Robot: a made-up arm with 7 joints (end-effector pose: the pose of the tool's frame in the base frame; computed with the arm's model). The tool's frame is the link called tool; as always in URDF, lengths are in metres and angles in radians. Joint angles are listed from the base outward.
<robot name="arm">
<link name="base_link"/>
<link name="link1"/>
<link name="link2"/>
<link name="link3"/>
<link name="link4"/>
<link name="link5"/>
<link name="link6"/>
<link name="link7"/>
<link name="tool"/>
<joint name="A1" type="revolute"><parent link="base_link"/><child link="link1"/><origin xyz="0.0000 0.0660 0.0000" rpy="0.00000 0.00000 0.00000"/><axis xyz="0 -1 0"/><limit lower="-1.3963" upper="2.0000"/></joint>
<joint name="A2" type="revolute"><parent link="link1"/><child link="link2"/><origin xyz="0.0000 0.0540 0.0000" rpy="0.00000 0.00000 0.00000"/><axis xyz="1 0 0"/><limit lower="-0.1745" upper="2.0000"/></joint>
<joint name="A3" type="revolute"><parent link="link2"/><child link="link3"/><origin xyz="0.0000 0.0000 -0.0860" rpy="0.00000 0.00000 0.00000"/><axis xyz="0 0 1"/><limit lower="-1.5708" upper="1.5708"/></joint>
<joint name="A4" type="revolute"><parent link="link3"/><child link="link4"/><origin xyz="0.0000 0.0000 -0.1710" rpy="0.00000 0.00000 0.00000"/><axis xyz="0 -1 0"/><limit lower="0.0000" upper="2.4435"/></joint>
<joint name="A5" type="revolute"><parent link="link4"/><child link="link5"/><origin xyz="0.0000 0.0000 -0.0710" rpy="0.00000 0.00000 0.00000"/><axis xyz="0 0 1"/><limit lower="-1.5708" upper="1.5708"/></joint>
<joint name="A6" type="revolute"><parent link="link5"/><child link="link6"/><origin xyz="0.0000 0.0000 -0.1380" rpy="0.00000 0.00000 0.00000"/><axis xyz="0 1 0"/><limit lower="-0.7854" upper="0.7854"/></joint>
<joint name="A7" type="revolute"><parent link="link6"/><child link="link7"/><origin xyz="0.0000 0.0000 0.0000" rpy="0.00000 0.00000 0.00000"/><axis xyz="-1 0 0"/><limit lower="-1.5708" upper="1.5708"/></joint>
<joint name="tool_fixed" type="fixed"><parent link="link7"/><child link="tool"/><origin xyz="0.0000 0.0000 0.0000" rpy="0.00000 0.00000 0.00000"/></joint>
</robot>
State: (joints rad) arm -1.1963 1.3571 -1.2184 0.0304 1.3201 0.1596 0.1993
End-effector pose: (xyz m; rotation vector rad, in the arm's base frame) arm -0.0966 0.5740 -0.0403 1.0903 1.0985 -0.5046
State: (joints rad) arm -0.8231 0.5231 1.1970 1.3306 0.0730 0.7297 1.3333
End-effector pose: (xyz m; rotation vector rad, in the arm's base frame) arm -0.0752 0.4369 -0.1708 -0.2316 -0.4921 0.3719
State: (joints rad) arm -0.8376 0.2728 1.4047 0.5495 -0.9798 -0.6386 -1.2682
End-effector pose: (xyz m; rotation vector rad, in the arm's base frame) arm -0.2778 0.3409 -0.2745 2.0977 -0.2389 -0.1726
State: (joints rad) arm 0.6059 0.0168 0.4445 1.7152 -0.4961 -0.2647 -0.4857
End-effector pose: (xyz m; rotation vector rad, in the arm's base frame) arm 0.2819 0.2127 -0.0789 1.1388 -2.3610 0.6904
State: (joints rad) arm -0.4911 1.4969 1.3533 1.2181 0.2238 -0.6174 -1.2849
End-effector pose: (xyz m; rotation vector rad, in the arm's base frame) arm 0.1159 0.4624 0.1270 -1.5614 2.0986 -0.7297
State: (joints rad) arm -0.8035 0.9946 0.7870 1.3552 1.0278 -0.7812 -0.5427
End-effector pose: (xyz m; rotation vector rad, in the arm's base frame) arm 0.0690 0.4518 -0.1337 1.0289 -2.0229 0.7077
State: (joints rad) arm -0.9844 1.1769 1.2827 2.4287 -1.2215 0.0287 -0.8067
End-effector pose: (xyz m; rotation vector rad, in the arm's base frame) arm 0.0907 0.2616 0.0136 -1.7490 1.3326 1.0262
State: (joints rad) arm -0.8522 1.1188 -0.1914 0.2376 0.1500 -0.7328 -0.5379
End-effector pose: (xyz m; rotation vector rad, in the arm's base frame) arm -0.1258 0.5298 -0.1742 1.1340 -0.3219 -0.8623
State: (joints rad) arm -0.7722 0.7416 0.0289 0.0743 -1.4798 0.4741 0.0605
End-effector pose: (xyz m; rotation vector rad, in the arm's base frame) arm -0.2281 0.4347 -0.2565 0.4597 1.4806 -1.6075
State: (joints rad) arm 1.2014 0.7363 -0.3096 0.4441 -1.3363 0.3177 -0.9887
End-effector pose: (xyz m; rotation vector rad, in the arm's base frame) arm 0.3560 0.3991 -0.0461 2.6901 -0.8649 -0.5221
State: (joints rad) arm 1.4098 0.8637 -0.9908 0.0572 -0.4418 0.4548 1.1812
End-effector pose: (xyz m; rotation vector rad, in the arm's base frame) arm 0.3071 0.4675 -0.0432 0.3100 -0.0296 -0.2974
